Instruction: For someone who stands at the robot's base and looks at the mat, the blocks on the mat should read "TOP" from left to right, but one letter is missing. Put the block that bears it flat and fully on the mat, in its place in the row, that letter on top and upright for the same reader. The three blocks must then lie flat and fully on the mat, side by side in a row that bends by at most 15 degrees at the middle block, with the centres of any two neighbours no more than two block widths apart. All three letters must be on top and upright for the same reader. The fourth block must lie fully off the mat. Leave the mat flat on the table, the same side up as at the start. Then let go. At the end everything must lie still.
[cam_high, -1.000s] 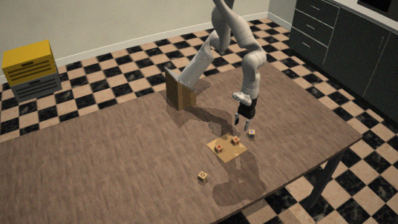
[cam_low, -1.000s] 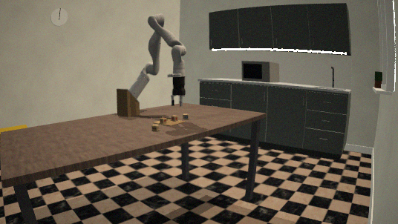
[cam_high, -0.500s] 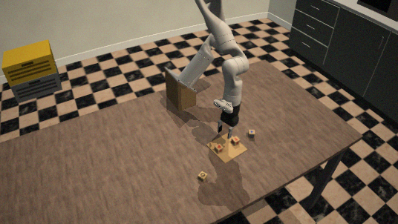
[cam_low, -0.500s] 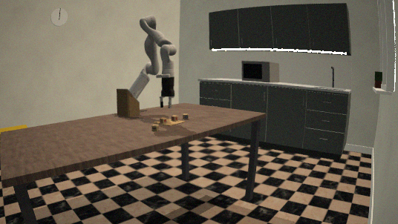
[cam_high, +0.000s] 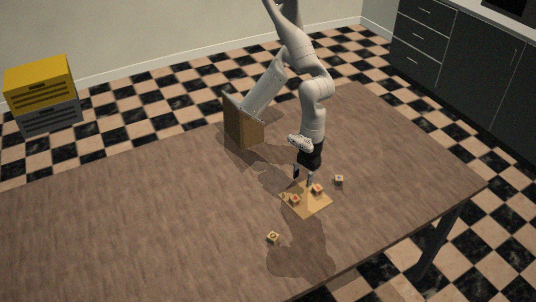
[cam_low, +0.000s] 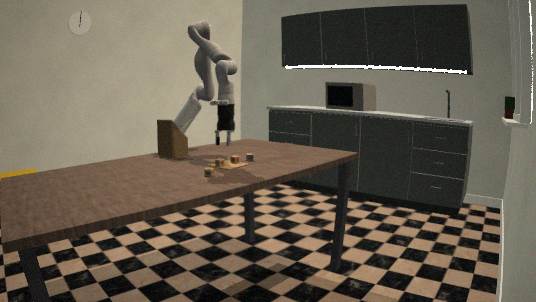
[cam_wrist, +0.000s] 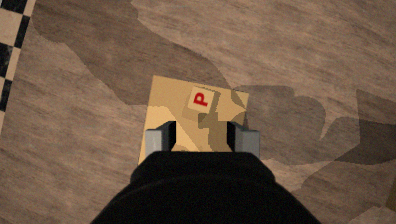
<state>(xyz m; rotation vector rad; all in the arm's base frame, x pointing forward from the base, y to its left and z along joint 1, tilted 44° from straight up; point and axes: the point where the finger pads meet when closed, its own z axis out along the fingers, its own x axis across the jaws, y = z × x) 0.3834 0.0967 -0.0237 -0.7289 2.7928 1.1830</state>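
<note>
My hand is 16 cm to the left of the O block, 13 cm short of it and 9 cm above it. From my hand the other things lie so: tan mat: 10 cm below, 2 cm to the left, 1 cm ahead.
</note>
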